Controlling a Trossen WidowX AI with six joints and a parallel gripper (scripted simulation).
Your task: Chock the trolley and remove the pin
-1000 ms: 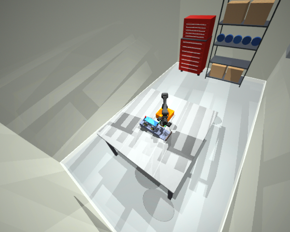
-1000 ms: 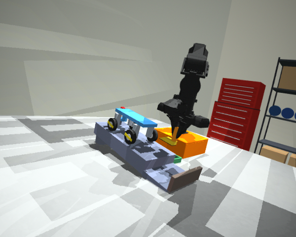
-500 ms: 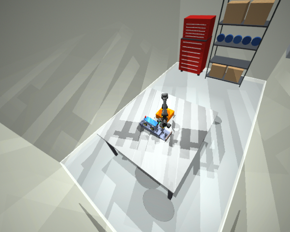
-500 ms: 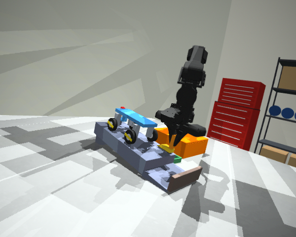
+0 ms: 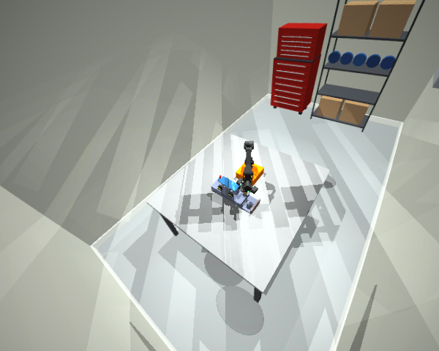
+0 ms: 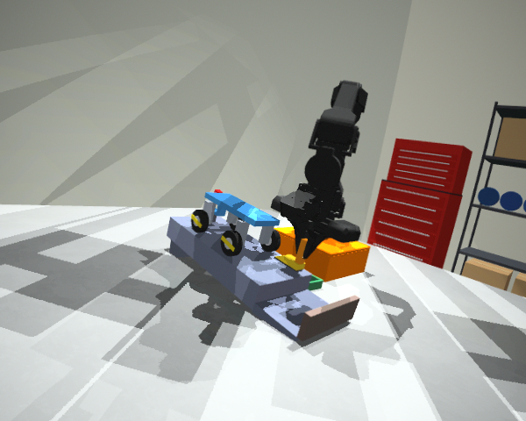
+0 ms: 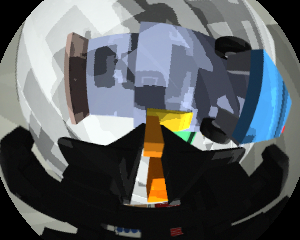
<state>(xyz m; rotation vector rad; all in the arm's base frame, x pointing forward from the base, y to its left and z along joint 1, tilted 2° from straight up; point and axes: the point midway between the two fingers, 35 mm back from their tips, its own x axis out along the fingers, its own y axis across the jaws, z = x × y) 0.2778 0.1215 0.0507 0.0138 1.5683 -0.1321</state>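
The stop pin lies 27 cm to the right of my gripper tip, 5 cm above it and 1 cm ahead of it. From my gripper tip the other things lie so: yellow chock 2 cm to the right; then grey-blue ramp 15 cm to the right, 4 cm below, 4 cm ahead; then brown stop board 12 cm to the left, 7 cm ahead, 6 cm below.
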